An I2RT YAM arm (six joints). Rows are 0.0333 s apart.
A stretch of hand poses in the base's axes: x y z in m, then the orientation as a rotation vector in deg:
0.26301, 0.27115, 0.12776, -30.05, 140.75, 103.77
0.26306, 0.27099, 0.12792, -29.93, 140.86, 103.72
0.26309, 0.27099, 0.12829, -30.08, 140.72, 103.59
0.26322, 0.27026, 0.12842, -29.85, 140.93, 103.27
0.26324, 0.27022, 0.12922, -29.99, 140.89, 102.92
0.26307, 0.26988, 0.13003, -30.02, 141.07, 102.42
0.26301, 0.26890, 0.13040, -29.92, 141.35, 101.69
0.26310, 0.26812, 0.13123, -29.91, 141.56, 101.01
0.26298, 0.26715, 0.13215, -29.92, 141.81, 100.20
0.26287, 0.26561, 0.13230, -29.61, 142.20, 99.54
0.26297, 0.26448, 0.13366, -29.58, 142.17, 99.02
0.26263, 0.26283, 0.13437, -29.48, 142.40, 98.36
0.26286, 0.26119, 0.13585, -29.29, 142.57, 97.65
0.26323, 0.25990, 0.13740, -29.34, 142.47, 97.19
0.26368, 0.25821, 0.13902, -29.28, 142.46, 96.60
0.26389, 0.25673, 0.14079, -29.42, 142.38, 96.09
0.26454, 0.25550, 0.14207, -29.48, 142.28, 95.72
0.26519, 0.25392, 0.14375, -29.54, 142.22, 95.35
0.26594, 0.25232, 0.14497, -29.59, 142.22, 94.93
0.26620, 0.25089, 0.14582, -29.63, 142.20, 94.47
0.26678, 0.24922, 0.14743, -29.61, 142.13, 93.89
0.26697, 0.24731, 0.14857, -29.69, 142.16, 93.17
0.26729, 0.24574, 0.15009, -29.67, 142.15, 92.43
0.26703, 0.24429, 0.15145, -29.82, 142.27, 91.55
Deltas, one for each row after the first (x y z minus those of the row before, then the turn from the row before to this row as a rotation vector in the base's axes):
0.00005, -0.00016, 0.00016, -0.07, 0.07, -0.05
0.00003, 0.00000, 0.00037, 0.01, -0.20, 0.00
0.00013, -0.00073, 0.00013, -0.23, 0.01, -0.18
0.00002, -0.00004, 0.00080, -0.13, -0.26, -0.05
-0.00017, -0.00034, 0.00081, -0.30, -0.17, -0.09
-0.00006, -0.00098, 0.00037, -0.44, -0.21, -0.22
0.00009, -0.00078, 0.00083, -0.39, -0.24, -0.17
-0.00012, -0.00097, 0.00092, -0.47, -0.29, -0.18
-0.00011, -0.00154, 0.00015, -0.46, -0.04, -0.28
0.00010, -0.00113, 0.00136, -0.21, -0.30, -0.20
-0.00034, -0.00165, 0.00071, -0.40, -0.19, -0.20
0.00023, -0.00164, 0.00148, -0.39, -0.23, -0.30
0.00037, -0.00129, 0.00155, -0.16, -0.33, -0.15
0.00045, -0.00169, 0.00162, -0.25, -0.32, -0.23
0.00021, -0.00148, 0.00177, -0.20, -0.37, -0.11
0.00065, -0.00123, 0.00128, -0.12, -0.28, -0.12
0.00065, -0.00158, 0.00168, -0.14, -0.26, -0.10
0.00075, -0.00160, 0.00122, -0.19, -0.24, -0.11
0.00026, -0.00143, 0.00085, -0.20, -0.27, -0.13
0.00058, -0.00167, 0.00161, -0.23, -0.36, -0.22
0.00019, -0.00191, 0.00114, -0.35, -0.39, -0.17
0.00032, -0.00157, 0.00152, -0.33, -0.40, -0.25
-0.00026, -0.00145, 0.00136, -0.48, -0.42, -0.15

